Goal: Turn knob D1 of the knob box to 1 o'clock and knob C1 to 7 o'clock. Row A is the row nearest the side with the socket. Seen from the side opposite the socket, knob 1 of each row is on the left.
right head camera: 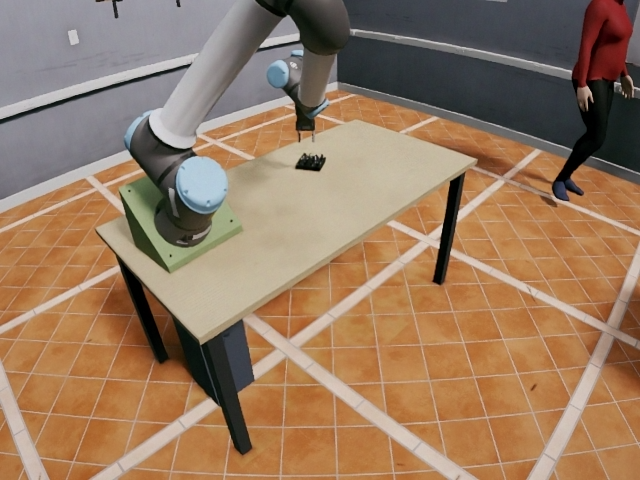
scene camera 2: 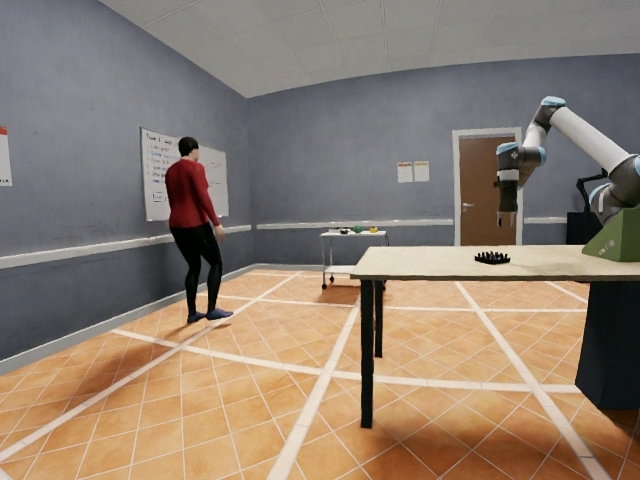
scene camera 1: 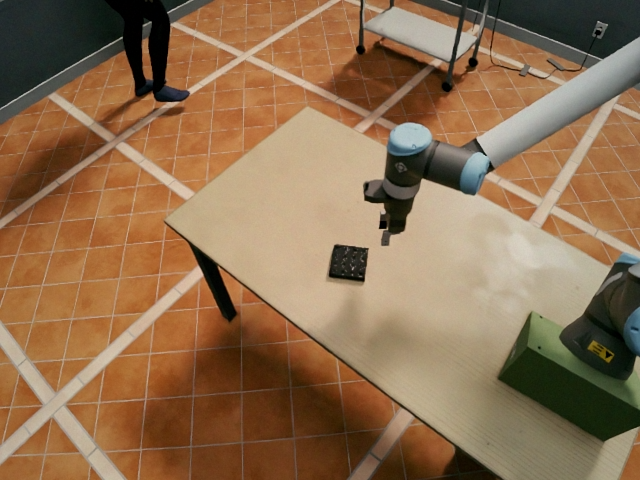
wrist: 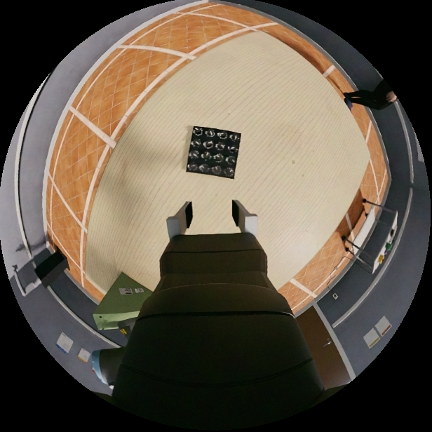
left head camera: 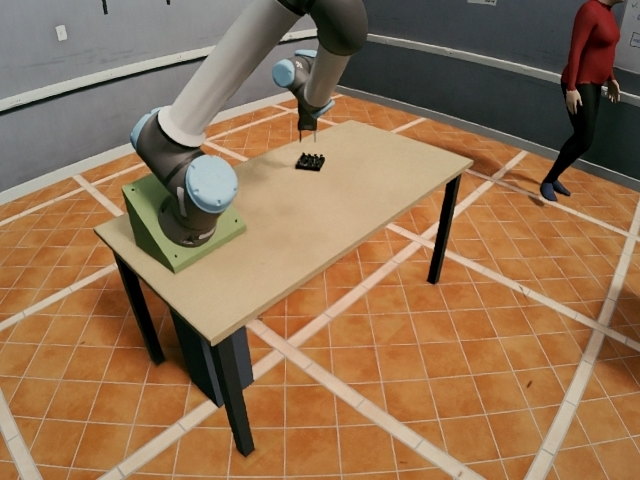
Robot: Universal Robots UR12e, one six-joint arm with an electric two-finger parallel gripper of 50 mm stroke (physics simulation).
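Seen in the pictures: gripper, fingertip midpoint: (right head camera: 306,141) (scene camera 2: 505,226) (scene camera 1: 383,236) (left head camera: 307,141); arm's base at its link origin: (right head camera: 182,219) (scene camera 1: 593,355) (left head camera: 187,219).
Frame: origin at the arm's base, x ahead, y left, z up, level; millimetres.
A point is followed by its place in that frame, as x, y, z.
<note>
The knob box (left head camera: 310,162) {666, -6, -62} (right head camera: 310,162) {667, -5, -62} (scene camera 1: 348,263) {700, 32, -76} (scene camera 2: 492,258) {730, 78, -73} (wrist: 214,152) is a small black square box with a four-by-four grid of black knobs, lying flat on the table. In the wrist view it lies ahead of the fingertips, slightly tilted in the picture. The letters, the socket and the pointer directions of knobs D1 and C1 are too small to tell. My gripper (left head camera: 307,140) {622, -23, 53} (right head camera: 306,140) {622, -23, 53} (scene camera 2: 506,225) {622, -23, 53} (wrist: 211,208) is open and empty, pointing down. It hangs well above the table and beside the box, touching nothing.
The wooden table (left head camera: 330,222) {373, -300, -99} (scene camera 1: 268,206) {1051, -42, -99} (scene camera 2: 413,258) {1031, -111, -99} carries the green wedge base (left head camera: 149,227) {-120, 35, 23} (scene camera 1: 563,387) {60, 142, 44} of the arm at one end. A person in a red top (left head camera: 591,46) (scene camera 2: 186,196) stands on the floor beyond the table. A white trolley (scene camera 1: 418,32) stands beyond another side.
</note>
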